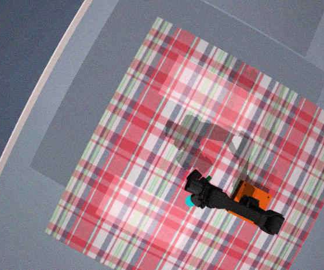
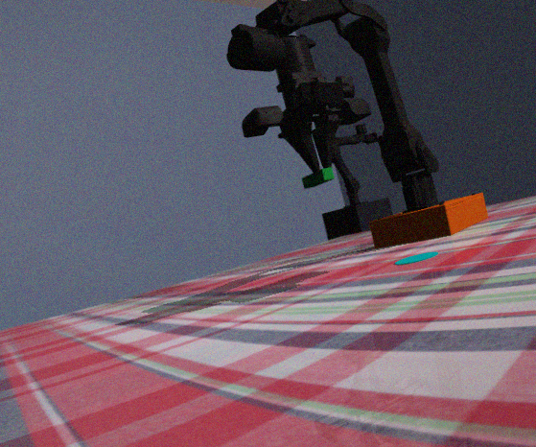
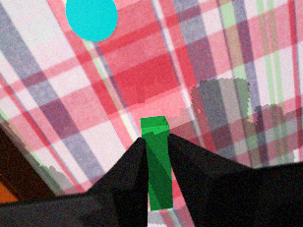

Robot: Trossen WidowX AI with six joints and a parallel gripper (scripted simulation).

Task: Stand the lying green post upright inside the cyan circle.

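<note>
My gripper tip is 140 mm above the cyan circle, 110 mm to the right of it and 30 mm past it. From my gripper tip the other things lie so: green post 20 mm to the right.
</note>
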